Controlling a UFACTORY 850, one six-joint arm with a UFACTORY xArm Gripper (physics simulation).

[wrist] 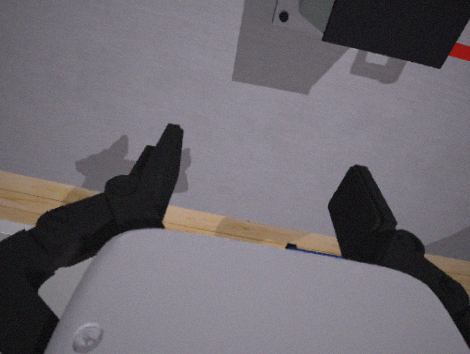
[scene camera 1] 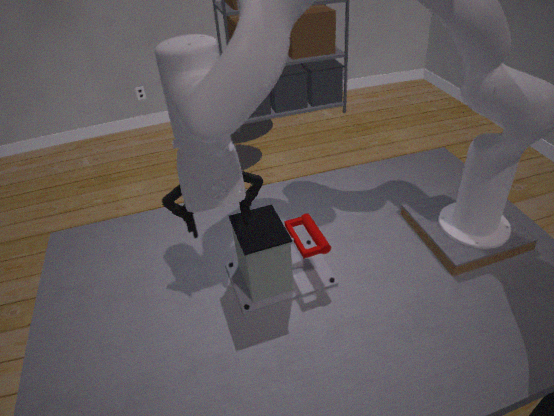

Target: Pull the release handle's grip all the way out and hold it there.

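The release handle point(scene camera 1: 318, 234) point(wrist: 461, 51) is a red rectangular frame on the side of a pale green box point(scene camera 1: 267, 272) that faces the arm's base; in the wrist view a small part of it shows at the right edge. The box has a black top point(scene camera 1: 261, 229) point(wrist: 400, 30) and stands on a light plate point(scene camera 1: 325, 272) point(wrist: 291, 7) with dark bolts. My gripper point(scene camera 1: 220, 227) point(wrist: 262, 168) is open and empty, on the box's far side from the handle. In the scene view one fingertip overlaps the black top; contact cannot be told.
The grey table top point(scene camera 1: 125, 325) point(wrist: 225, 130) lies under everything. The arm's base stands on a wood-edged board point(scene camera 1: 490, 260) at the right. A shelf rack point(scene camera 1: 345, 75) with boxes stands against the back wall, beyond the wooden floor point(scene camera 1: 90, 185).
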